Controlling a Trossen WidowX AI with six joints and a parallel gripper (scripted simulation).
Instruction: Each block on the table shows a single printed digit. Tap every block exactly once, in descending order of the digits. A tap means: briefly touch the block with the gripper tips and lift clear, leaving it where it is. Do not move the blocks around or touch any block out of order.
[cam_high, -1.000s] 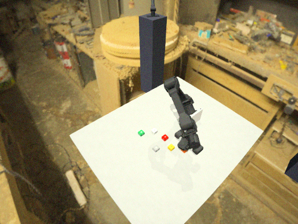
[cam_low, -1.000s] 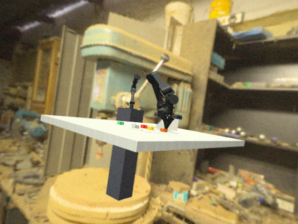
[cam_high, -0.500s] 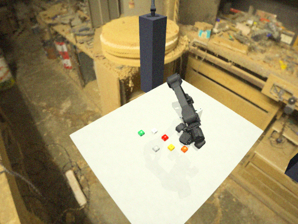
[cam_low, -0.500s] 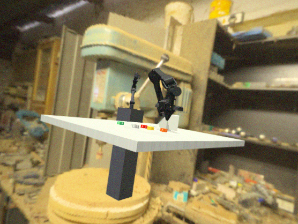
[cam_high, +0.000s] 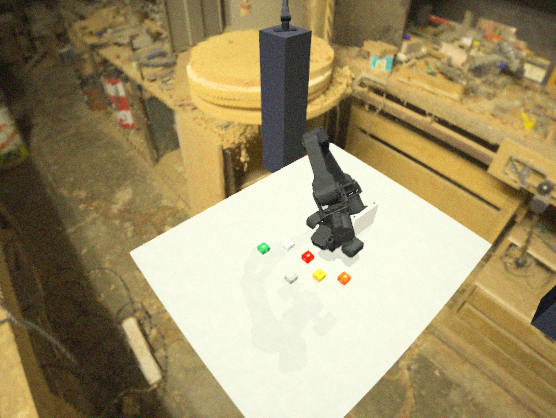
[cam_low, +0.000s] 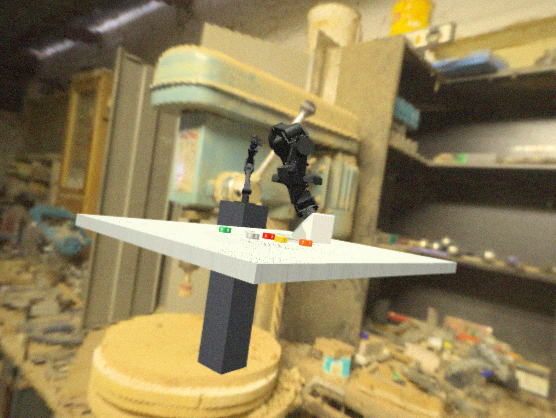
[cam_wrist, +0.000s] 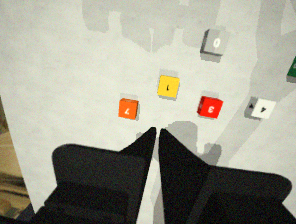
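My gripper tip is now 180 mm to the left of the white block, 130 mm above it and 10 mm short of it. From my gripper tip the other things lie so: yellow block (130 mm below, 20 mm ahead, 10 mm to the right); red block (130 mm below, 90 mm to the right); orange block (130 mm below, 60 mm to the left, 30 mm behind).
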